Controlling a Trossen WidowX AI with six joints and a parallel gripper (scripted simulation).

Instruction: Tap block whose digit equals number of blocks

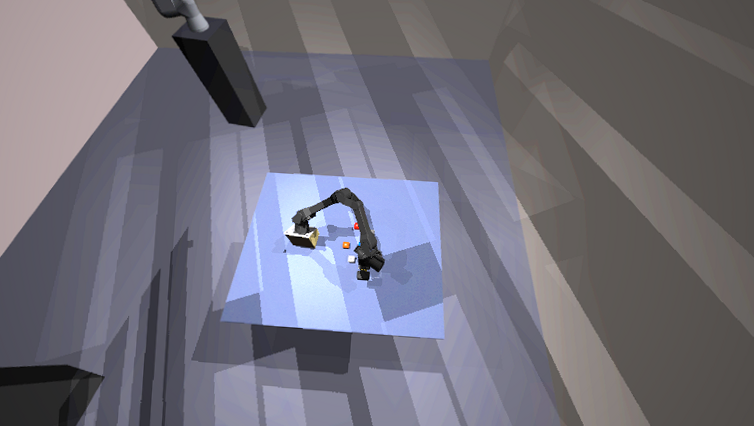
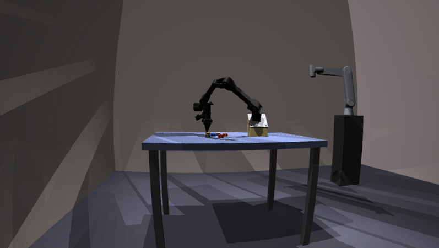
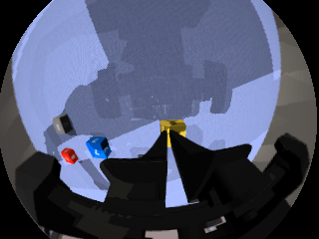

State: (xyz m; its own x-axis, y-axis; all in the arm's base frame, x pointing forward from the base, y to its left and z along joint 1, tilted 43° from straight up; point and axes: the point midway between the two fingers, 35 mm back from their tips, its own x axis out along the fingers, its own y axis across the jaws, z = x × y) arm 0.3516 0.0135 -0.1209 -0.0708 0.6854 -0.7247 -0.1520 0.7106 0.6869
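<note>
My gripper tip is 10 mm to the left of the yellow block, 10 mm past it and 10 mm above it. From my gripper tip the other things lie so: orange-yellow block 130 mm behind, 90 mm to the left, 10 mm below; white block 80 mm behind, 20 mm to the left, 10 mm below; blue block 110 mm to the left, 50 mm behind, 10 mm below.
</note>
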